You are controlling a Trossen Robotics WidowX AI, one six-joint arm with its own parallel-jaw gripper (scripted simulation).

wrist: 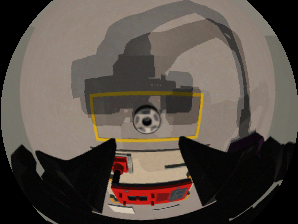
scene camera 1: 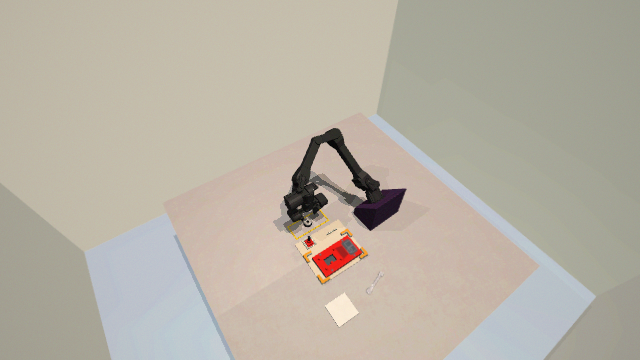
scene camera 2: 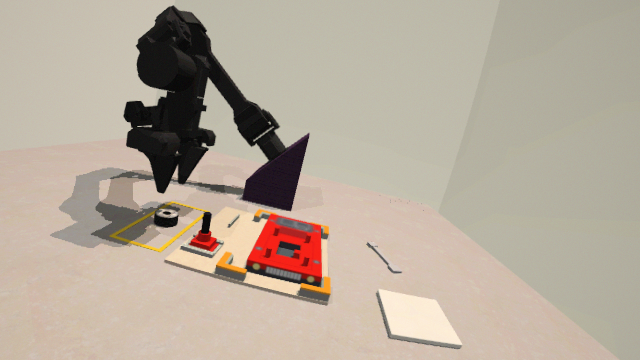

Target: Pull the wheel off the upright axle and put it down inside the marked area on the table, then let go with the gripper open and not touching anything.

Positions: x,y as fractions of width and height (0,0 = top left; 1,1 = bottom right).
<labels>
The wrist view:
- my gripper: 0.49,0.64
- red car body: 0.50,0.87
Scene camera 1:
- red car body: 0.52,0.72
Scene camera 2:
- my gripper: 0.27,0.52
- square plate: 0.64,0.88
</labels>
